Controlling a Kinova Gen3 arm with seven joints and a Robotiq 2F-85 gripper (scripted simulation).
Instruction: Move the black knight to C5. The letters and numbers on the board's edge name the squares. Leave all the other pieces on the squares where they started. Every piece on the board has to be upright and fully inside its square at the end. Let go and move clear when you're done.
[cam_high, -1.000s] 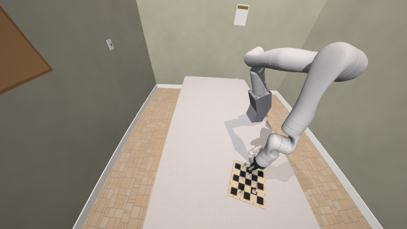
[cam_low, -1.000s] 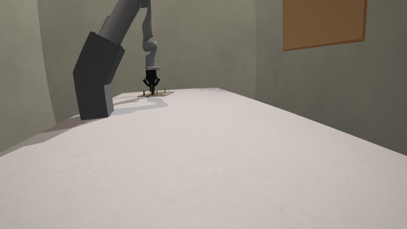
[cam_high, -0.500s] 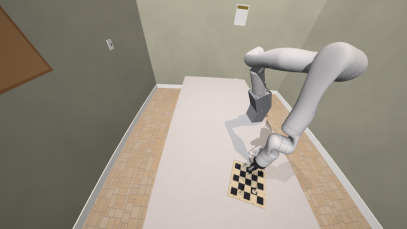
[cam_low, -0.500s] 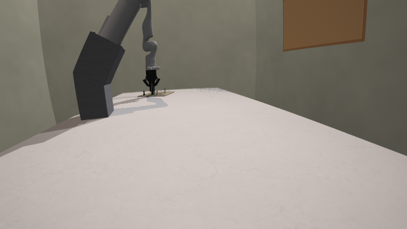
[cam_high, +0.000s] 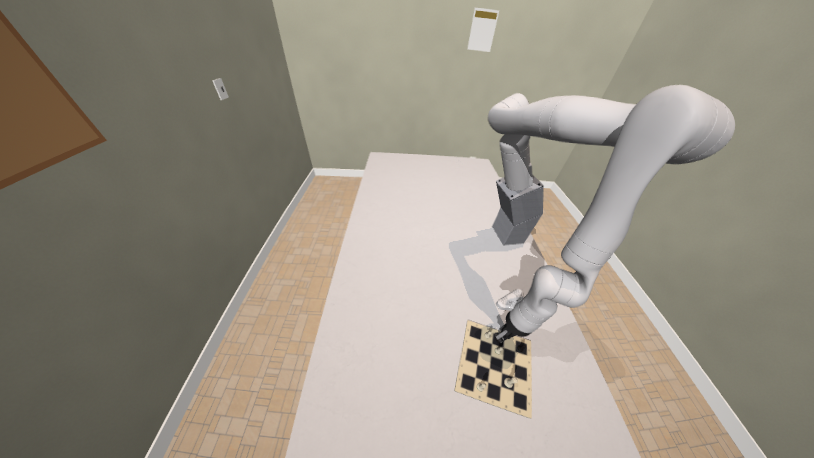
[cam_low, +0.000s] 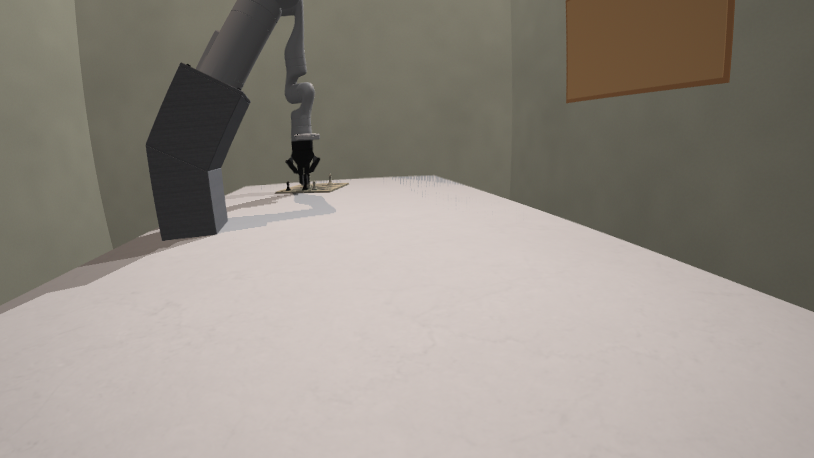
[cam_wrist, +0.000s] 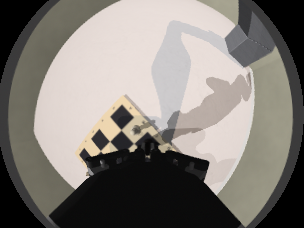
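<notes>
My hand is 2 cm above the black knight. From my hand the other things lie so: light piece: 7 cm ahead, 14 cm to the left, 2 cm below; chessboard: 1 cm ahead, 8 cm to the left, 4 cm below; black pawn: 7 cm behind, 2 cm to the left, 2 cm below.
</notes>
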